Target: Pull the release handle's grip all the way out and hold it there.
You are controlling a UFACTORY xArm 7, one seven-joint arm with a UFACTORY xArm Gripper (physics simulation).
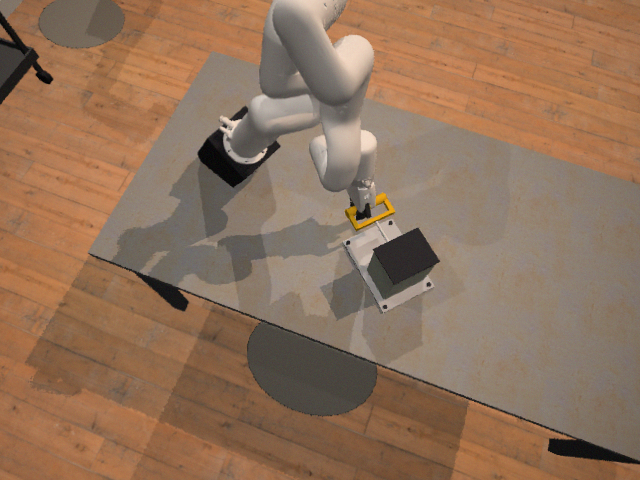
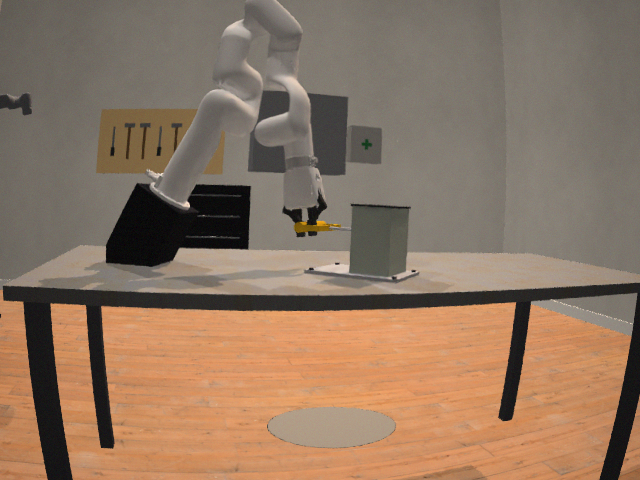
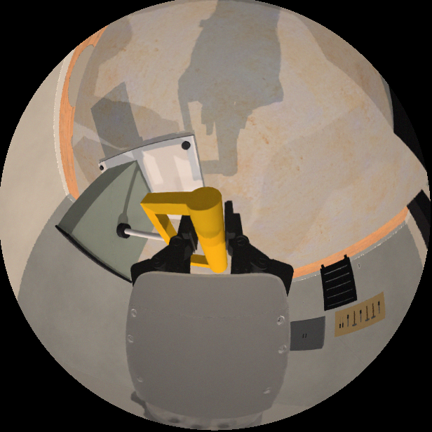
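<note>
The release handle is a yellow rectangular frame with a thick round grip on its outer side. A thin pale rod joins it to a grey-green box, and a length of rod shows between them. My gripper points down and is shut on the grip, one finger inside the frame and one outside. The handle is level, well above the table.
The box stands on a white base plate with dark corner bolts, on the grey table. My arm's black mount stands at the table's left side. A cart is on the floor at the upper left.
</note>
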